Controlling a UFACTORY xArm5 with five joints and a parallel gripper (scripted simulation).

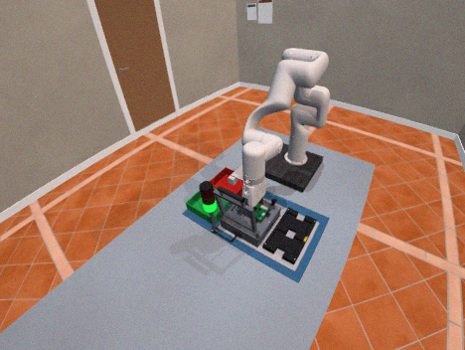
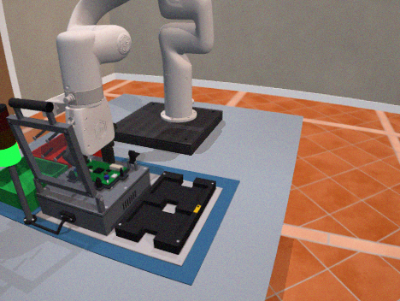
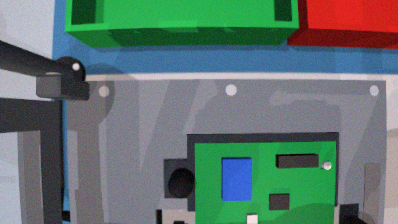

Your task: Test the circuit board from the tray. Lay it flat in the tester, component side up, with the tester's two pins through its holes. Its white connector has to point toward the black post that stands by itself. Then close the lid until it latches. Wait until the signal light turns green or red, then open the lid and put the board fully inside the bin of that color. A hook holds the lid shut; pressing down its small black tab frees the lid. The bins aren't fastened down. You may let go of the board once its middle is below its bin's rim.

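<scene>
Now: the green circuit board 10 mm below my hand. Also, from my hand: green bin: 50 mm ahead, 200 mm to the right, 70 mm below; then black catch: 60 mm behind, 60 mm to the left, 10 mm above; then clear lid: 120 mm ahead, 100 mm above.
</scene>
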